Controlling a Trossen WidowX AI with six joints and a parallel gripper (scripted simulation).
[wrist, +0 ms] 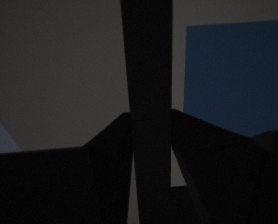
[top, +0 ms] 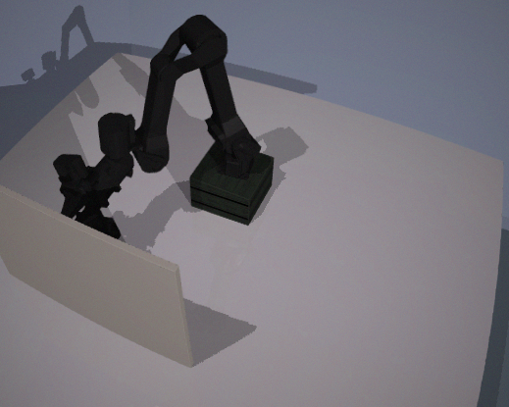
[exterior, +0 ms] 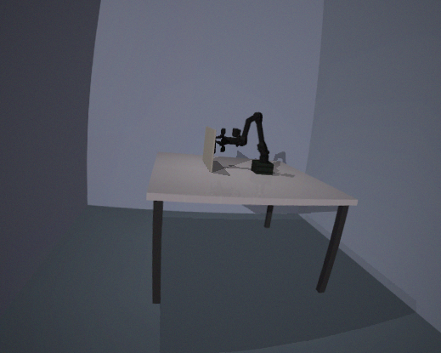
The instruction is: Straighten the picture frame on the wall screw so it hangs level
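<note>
Right now the picture frame is 50 mm below my gripper tip, 20 mm to the left of it and 10 mm ahead of it. From my gripper tip the other things lie so: wall panel 60 mm below, 20 mm to the left, 20 mm ahead.
</note>
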